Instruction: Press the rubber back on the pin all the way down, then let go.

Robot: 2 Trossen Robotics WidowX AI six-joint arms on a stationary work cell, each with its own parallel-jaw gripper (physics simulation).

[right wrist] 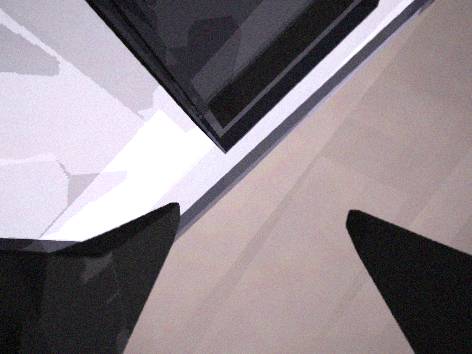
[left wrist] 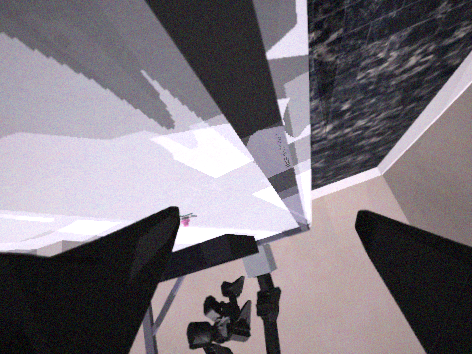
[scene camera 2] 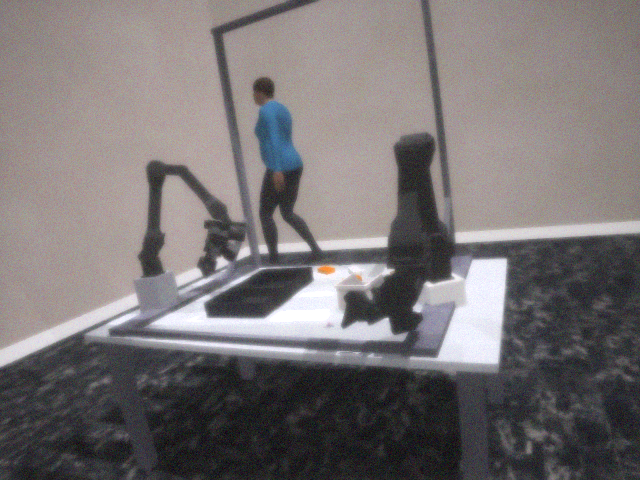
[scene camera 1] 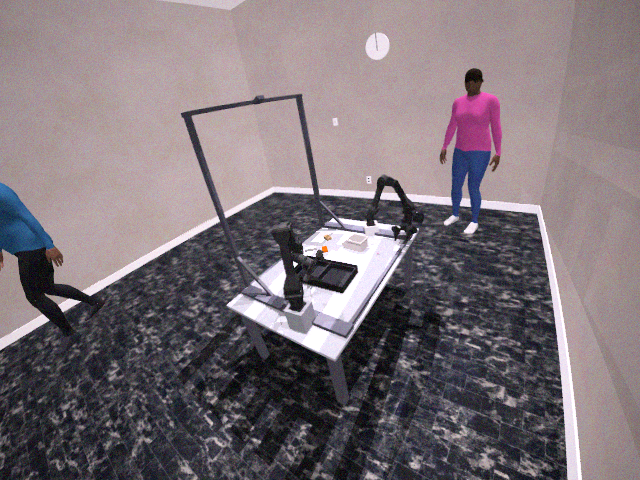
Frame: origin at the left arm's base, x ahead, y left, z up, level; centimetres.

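Where they show: left gripper, fingertip midpoint: (left wrist: pixel 267 216) (scene camera 2: pixel 355 325) (scene camera 1: pixel 400 241); right gripper, fingertip midpoint: (right wrist: pixel 262 213) (left wrist: pixel 246 287) (scene camera 2: pixel 209 270) (scene camera 1: pixel 327 273); left arm's base at its link origin: (scene camera 2: pixel 438 278) (scene camera 1: pixel 370 224); right arm's base at its link origin: (scene camera 2: pixel 153 274) (scene camera 1: pixel 297 305).
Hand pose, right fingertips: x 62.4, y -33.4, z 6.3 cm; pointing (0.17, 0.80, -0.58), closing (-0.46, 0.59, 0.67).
Things, the pixels of their top centre, and the offset from my right fingertips. "spot": a spot on its surface instead.
- tiny pink piece at its top centre: (left wrist: pixel 186 226) (scene camera 2: pixel 328 321) (scene camera 1: pixel 377 252) dx -31.6, dy +32.5, dz -12.3 cm
- black tray at its top centre: (left wrist: pixel 186 273) (scene camera 2: pixel 262 283) (scene camera 1: pixel 322 269) dx -15.8, dy -3.9, dz -8.3 cm
- pale open bin at a spot on its surface: (scene camera 1: pixel 356 248) spot: dx -38.7, dy +19.2, dz -11.1 cm
- orange piece at its top centre: (scene camera 1: pixel 327 236) dx -63.0, dy -0.5, dz -11.8 cm
- dark frame at a spot on its surface: (scene camera 2: pixel 231 118) spot: dx -14.1, dy -50.5, dz +52.7 cm
A tiny pink piece (scene camera 1: pixel 377 253) (scene camera 2: pixel 329 324) (left wrist: pixel 186 220) lies on the white table, with thin dark strokes beside it in the left wrist view. It looks like the pin's rubber back, but it is too small to tell how far it sits on the pin. My left gripper (scene camera 1: pixel 402 236) (scene camera 2: pixel 379 323) (left wrist: pixel 267 216) is open and empty, low near the table's edge. The pink piece shows beside one fingertip in its wrist view, apart from it. My right gripper (scene camera 2: pixel 219 262) (right wrist: pixel 262 213) is open and empty, above the table by the black tray (scene camera 1: pixel 343 285) (scene camera 2: pixel 232 311) (right wrist: pixel 224 142).
A pale open bin (scene camera 1: pixel 356 248) (scene camera 2: pixel 343 298) stands near my left arm. An orange piece (scene camera 1: pixel 324 249) (scene camera 2: pixel 326 269) lies beyond the tray, and another orange piece (scene camera 1: pixel 327 237) lies farther back. A dark frame (scene camera 1: pixel 206 178) (scene camera 2: pixel 231 118) rises from the table.
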